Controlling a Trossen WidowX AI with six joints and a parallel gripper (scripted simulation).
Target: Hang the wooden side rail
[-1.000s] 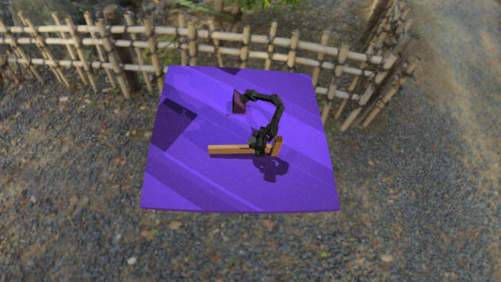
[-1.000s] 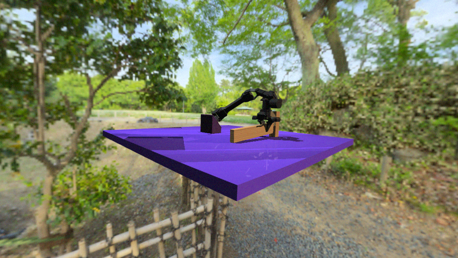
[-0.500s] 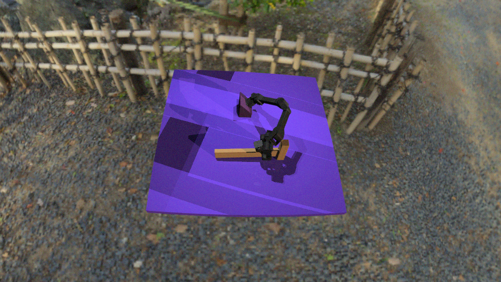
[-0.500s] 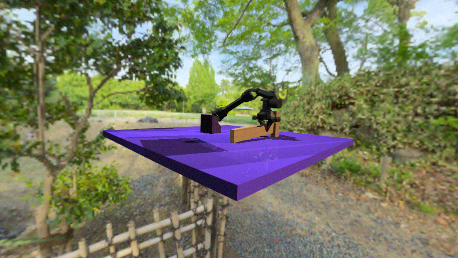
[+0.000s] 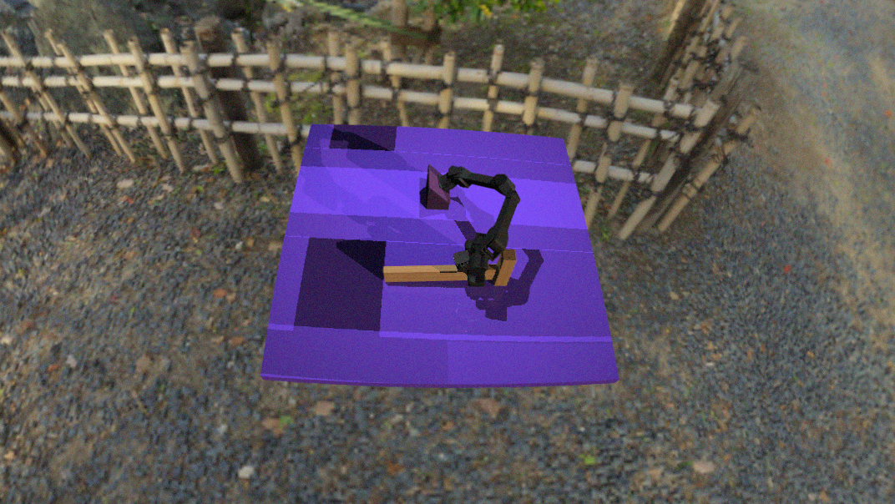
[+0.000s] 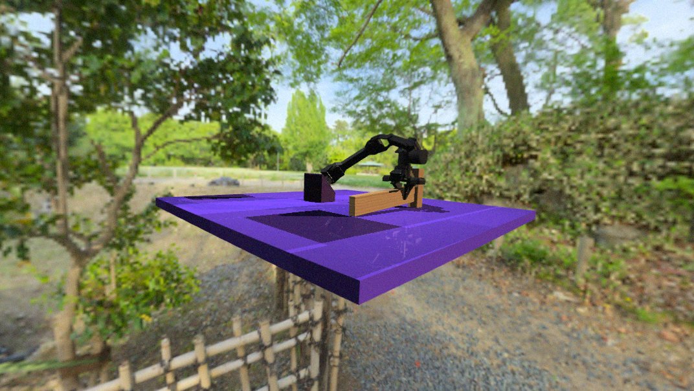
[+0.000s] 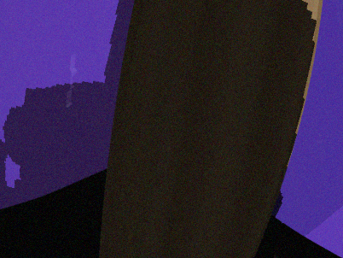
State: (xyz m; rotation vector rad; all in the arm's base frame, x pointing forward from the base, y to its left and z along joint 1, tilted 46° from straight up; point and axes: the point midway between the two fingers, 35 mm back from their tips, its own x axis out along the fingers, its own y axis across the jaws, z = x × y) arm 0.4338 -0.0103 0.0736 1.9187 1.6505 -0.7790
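My gripper tip is 120 mm to the right of the wooden headboard post, 40 mm below it and 10 mm short of it.
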